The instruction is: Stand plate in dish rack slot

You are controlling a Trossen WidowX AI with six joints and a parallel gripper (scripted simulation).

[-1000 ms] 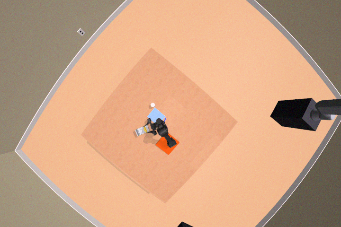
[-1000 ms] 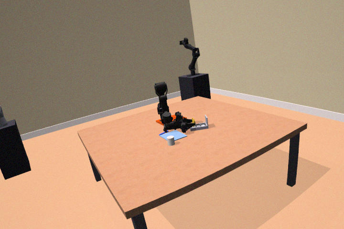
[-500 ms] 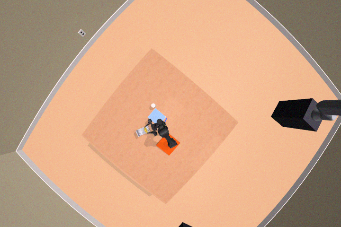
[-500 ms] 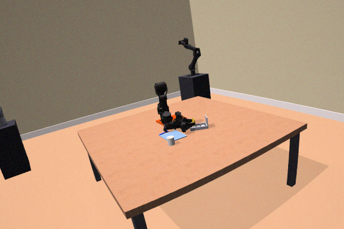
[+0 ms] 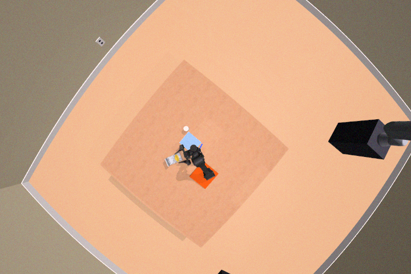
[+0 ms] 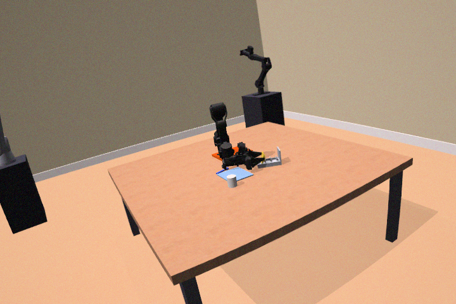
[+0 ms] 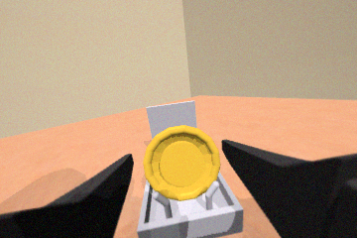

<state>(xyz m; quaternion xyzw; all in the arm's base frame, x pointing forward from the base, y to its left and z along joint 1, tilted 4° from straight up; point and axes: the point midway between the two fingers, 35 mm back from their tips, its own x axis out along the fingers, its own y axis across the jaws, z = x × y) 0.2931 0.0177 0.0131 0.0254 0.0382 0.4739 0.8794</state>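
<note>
Right now the yellow plate is 10 mm below my gripper tip. The rest, counted from my gripper tip: grey dish rack (10 mm ahead, 20 mm to the left, 30 mm below); then white cup (70 mm ahead, 260 mm to the right, 30 mm below); then light blue mat (20 mm behind, 180 mm to the right, 50 mm below).
</note>
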